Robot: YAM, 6 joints.
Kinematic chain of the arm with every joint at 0, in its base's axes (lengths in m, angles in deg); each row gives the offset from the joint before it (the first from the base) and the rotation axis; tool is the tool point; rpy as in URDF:
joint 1: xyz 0 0 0.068 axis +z
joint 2: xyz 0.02 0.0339 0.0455 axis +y
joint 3: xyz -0.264 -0.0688 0 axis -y
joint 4: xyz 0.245 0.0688 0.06 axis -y
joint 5: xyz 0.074 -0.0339 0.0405 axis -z
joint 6: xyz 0.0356 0 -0.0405 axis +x
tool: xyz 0 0 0 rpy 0 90 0
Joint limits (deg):
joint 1: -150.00..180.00
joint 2: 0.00..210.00
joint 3: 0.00..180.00
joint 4: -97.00..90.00
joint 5: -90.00..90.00
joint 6: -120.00..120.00
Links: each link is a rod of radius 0.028 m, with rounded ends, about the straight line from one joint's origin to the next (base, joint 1, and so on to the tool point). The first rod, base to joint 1, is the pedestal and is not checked.
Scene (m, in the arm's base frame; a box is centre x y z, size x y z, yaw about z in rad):
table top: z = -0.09
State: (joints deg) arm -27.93 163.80 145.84 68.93 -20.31 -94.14
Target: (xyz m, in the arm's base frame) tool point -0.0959 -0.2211 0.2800
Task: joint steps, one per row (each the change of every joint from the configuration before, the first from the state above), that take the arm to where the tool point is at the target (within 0.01 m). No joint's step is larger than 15 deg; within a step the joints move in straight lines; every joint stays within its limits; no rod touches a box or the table.
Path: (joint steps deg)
1: -9.70 -9.73 -13.53 2.34 0.88 0.00
2: -9.71 -9.72 -13.52 2.34 0.89 0.00
3: -9.70 -9.73 -13.53 2.34 0.88 0.00
4: -9.70 -9.73 -13.53 2.34 0.89 0.00
5: -9.71 -9.72 -13.52 2.35 0.88 0.00
6: -9.70 -9.73 -13.53 2.34 0.88 0.00
7: -9.70 -9.73 -13.53 2.34 0.89 0.00
8: -9.71 -9.72 -13.52 2.34 0.88 0.00
9: -9.70 -9.73 -13.53 2.34 0.88 0.00

